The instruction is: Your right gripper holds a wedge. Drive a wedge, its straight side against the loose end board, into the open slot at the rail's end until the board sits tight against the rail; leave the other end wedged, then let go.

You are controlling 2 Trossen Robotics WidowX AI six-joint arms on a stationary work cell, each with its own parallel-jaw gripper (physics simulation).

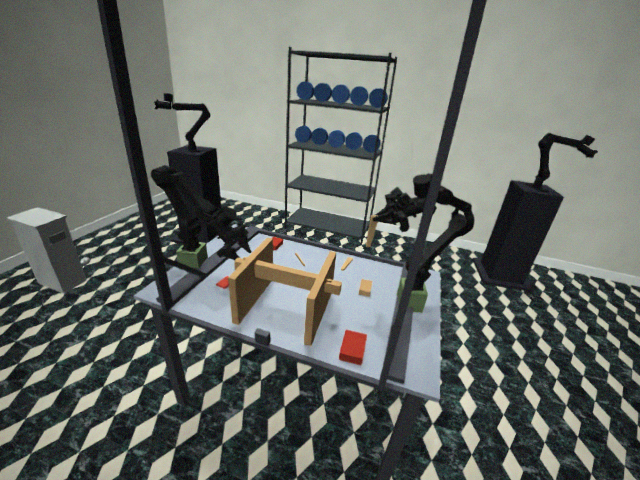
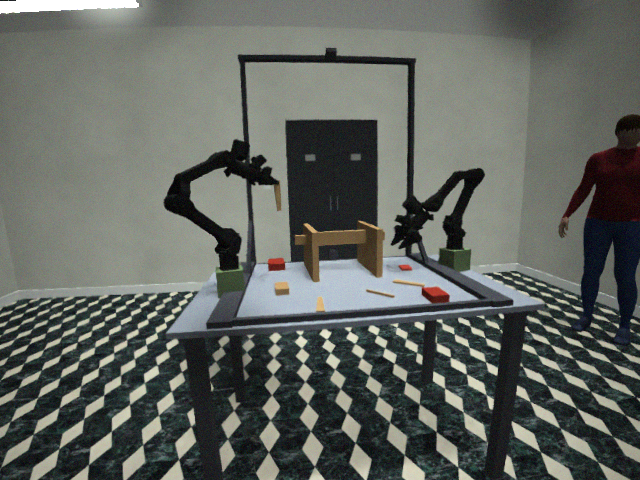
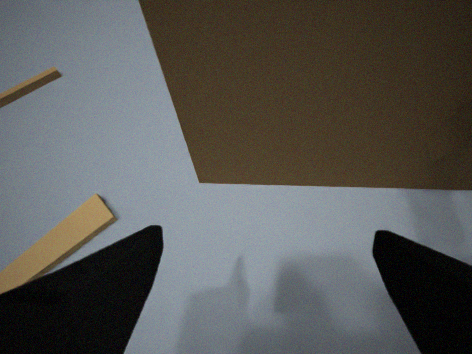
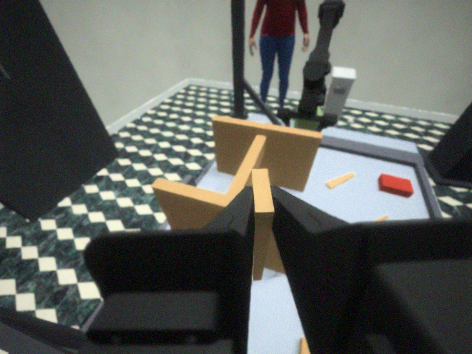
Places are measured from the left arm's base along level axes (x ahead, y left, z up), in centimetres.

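Where they show: left gripper, fingertip midpoint: [image 2: 395, 246] [image 3: 266, 238]; right gripper, fingertip midpoint: [image 1: 372, 219] [image 2: 278, 183] [image 4: 259, 193]; left arm's base, origin of the base link: [image 1: 191, 247] [image 2: 454, 248]; right arm's base, origin of the base link: [image 1: 414, 285] [image 2: 229, 268].
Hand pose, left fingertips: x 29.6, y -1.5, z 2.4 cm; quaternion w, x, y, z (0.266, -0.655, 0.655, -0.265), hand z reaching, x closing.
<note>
Each offset is from my left fingertips to the top centre of the thing.
A wooden rail @[dx +23.0, dy -11.0, dz +6.8 cm] [image 1: 289, 275] [image 2: 338, 237] [image 4: 246, 170] joins two upright end boards: one on the right arm's side [image 1: 319, 304] [image 2: 312, 255] [image 4: 192, 200], one on the left arm's side [image 1: 250, 283] [image 2: 370, 253] [image 3: 310, 90] [image 4: 267, 155]. The rail's ends stick out past both boards; the slots and any wedge in them are too small to tell. My right gripper [image 1: 375, 218] [image 2: 277, 182] [image 4: 259, 193] is shut on a wedge @[dx +51.9, dy -2.0, dz +30.9 cm] [image 1: 371, 233] [image 2: 278, 197] [image 4: 262, 187], which hangs down, high above the table and apart from the rail. My left gripper [image 1: 239, 254] [image 2: 400, 243] [image 3: 266, 238] is open and empty beside the left-arm-side board.
Loose wooden wedges @[dx +16.5, dy +25.2, dz -11.4 cm] [image 1: 299, 258] @[dx +40.3, dy +30.3, dz -11.4 cm] [image 1: 346, 263] [image 2: 379, 292] @[dx +1.1, dy +17.0, dz -11.4 cm] [image 2: 408, 282] [image 2: 320, 304] [image 3: 60, 240] [image 4: 340, 180] lie on the table. A small wooden block @[dx +52.4, dy +12.8, dz -9.7 cm] [image 1: 365, 287] [image 2: 281, 288] lies on the right arm's side. Red blocks @[dx +53.4, dy -23.7, dz -8.8 cm] [image 1: 353, 347] @[dx -7.8, dy -5.6, dz -11.3 cm] [image 1: 223, 282] @[dx -1.2, dy +33.7, dz -9.6 cm] [image 2: 435, 295] [image 4: 395, 185] lie around the assembly. Frame posts [image 1: 131, 139] [image 1: 444, 139] rise beside the table.
</note>
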